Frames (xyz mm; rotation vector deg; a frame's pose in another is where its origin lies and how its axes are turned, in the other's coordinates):
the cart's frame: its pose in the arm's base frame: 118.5 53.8 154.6 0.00 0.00 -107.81
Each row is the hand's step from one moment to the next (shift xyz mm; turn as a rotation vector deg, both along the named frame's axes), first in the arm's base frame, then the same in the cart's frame.
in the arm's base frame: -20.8 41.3 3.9 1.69 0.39 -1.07
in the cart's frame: -33.0 -32.4 3.9 -0.89 1.49 -1.07
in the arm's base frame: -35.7 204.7 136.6 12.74 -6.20 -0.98
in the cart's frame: -184.0 -96.6 136.6 2.01 14.03 -0.98
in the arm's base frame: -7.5 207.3 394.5 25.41 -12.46 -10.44
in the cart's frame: -195.1 -70.5 394.5 4.09 28.00 -10.44
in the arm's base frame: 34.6 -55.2 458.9 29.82 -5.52 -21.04
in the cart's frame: 42.0 49.8 458.9 -3.87 30.08 -21.04
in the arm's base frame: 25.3 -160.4 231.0 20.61 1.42 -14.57
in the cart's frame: 145.0 73.1 231.0 -7.66 19.19 -14.57
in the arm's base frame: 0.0 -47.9 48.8 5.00 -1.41 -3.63
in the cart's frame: 45.6 14.7 48.8 -0.19 5.19 -3.63
